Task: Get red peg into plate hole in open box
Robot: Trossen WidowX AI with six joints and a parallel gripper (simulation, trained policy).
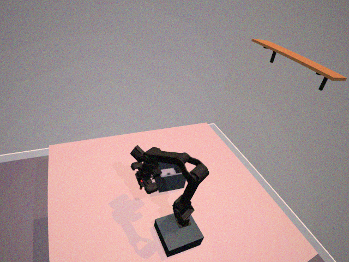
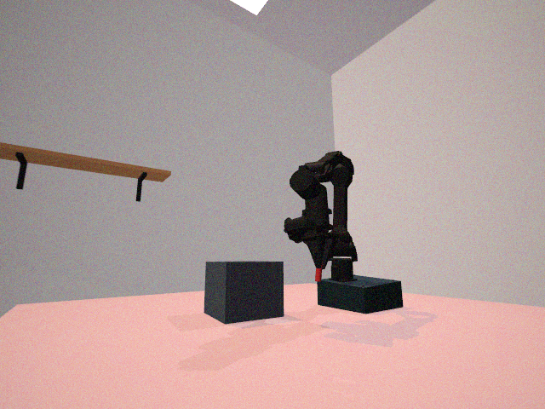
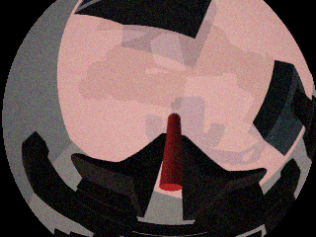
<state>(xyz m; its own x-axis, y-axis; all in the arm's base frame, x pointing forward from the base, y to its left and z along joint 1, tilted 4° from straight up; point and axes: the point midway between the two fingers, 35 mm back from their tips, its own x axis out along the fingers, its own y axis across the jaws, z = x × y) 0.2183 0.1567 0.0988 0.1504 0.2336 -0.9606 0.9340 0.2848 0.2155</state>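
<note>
The pale plate is 200 mm to the right of my gripper tip, 110 mm ahead of it and 80 mm below it. From my gripper tip the other things lie so: red peg 10 mm above.
</note>
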